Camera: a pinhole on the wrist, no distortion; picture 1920 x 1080 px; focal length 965.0 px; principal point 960.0 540.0 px. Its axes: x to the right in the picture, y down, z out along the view. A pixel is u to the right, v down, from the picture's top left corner.
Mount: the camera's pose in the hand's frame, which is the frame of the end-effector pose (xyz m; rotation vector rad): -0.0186 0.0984 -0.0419 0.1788 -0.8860 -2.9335
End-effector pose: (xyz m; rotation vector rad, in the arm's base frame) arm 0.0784 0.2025 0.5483 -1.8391 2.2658 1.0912
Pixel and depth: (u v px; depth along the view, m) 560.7 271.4 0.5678
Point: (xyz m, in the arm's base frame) -0.5940 0.3111 0.4969
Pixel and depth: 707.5 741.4 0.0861
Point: -0.0510 0.2378 0.5858
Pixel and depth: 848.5 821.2 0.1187
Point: -0.0639 0.2671 0.5660
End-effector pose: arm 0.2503 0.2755 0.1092 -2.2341 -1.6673 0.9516
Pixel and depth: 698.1 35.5 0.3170
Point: 0.5017 0.1189 -0.2164
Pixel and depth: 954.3 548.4 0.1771
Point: 0.3338 0.1484 -0.0561
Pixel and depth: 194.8 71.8 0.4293
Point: 0.5809 0.2718 -0.4389
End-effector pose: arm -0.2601 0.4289 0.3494 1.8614 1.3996 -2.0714
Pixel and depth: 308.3 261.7 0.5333
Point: -0.2996 0.0227 -0.2249
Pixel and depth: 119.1 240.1 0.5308
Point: -0.3193 0.0638 -0.3173
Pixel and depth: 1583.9 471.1 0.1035
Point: -0.1727 0.2650 0.3352
